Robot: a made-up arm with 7 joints.
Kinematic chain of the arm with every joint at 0, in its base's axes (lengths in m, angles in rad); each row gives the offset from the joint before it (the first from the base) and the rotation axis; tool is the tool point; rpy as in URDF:
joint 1: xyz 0 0 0.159 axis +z
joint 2: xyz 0 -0.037 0.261 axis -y
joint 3: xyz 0 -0.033 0.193 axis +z
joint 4: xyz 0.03 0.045 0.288 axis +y
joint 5: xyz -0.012 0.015 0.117 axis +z
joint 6: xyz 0 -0.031 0.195 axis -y
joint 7: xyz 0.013 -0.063 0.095 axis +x
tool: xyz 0 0 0 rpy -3.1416 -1.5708 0
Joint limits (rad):
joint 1: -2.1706..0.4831
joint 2: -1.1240..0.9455
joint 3: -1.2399..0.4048
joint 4: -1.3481..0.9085
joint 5: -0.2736..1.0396
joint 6: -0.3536..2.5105
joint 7: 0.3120..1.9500
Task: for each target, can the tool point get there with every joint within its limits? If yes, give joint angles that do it. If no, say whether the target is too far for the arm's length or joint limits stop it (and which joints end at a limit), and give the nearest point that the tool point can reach.
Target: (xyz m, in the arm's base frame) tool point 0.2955 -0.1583 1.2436
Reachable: yes | joints -0.1906 -0.2077 0.0403 0.2999 0.2044 0.3017 0.5007
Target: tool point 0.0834 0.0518 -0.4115
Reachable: no: joint limits stop it (at a limit: joint 1, joint 2, joint 4, joint 5) | nearest point 0.2854 0.4557 0.4121 | short by 0.939 m
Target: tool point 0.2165 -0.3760 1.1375
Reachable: yes | joints -0.8424 -0.6331 -0.6701 -0.1641 0.6308 1.2112 0.8734
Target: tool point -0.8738 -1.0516 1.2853
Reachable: no: too far | nearest point -0.4885 -0.5879 0.9038 | short by 0.713 m
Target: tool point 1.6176 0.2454 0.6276
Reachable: no: too far | nearest point 0.8578 0.1301 0.6116 | short by 0.769 m
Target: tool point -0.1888 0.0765 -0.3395
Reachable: no: joint limits stop it (at a limit: joint 2, joint 4, joint 5) | nearest point -0.5066 0.2053 0.4070 | short by 0.821 m
